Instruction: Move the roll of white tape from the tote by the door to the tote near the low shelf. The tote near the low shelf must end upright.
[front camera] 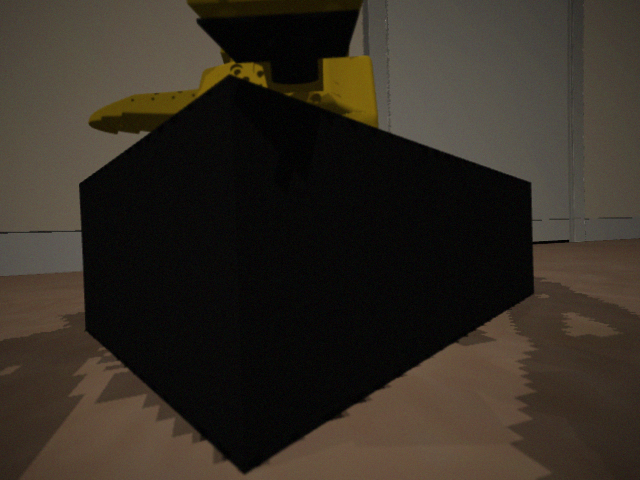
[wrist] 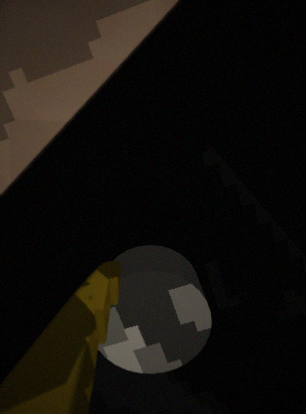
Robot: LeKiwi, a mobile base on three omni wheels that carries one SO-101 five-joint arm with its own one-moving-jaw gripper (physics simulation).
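Frame: origin at the arm's base, x ahead, y left, z up, level; centimetres.
Where they show: hand, tool point: [front camera: 323, 266] [wrist: 119, 277].
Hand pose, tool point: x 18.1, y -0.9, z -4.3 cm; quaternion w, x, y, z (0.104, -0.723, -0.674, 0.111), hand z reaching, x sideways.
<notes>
Each offset is from my tool point to the top centre of the thing. Level surfaces: height alone.
A black tote @(dy -1.9, dx +12.1, dz +5.4 cm) [front camera: 330, 289] [wrist: 135, 150] stands upright on the floor in front of a door, with one corner toward the front camera. The roll of white tape @(dy +0.9, dx +3.5, dz -1.9 cm) [wrist: 155, 310] is inside it, with its round face toward the wrist camera. My gripper [front camera: 170, 105] [wrist: 114, 280] is fully open and empty. In the wrist view one notched jaw shows, its tip overlapping the left edge of the tape. In the front view the swung-out jaw points left behind the tote's near corner, and the other jaw is hidden by the tote. The tote near the low shelf does not show.
A grey door [front camera: 475, 113] stands behind the tote to the right, in a pale wall [front camera: 41, 129] with a baseboard [front camera: 36, 253]. The brown floor @(dz -4.6 cm) [front camera: 439, 413] [wrist: 55, 105] carries patchy shadows around the tote.
</notes>
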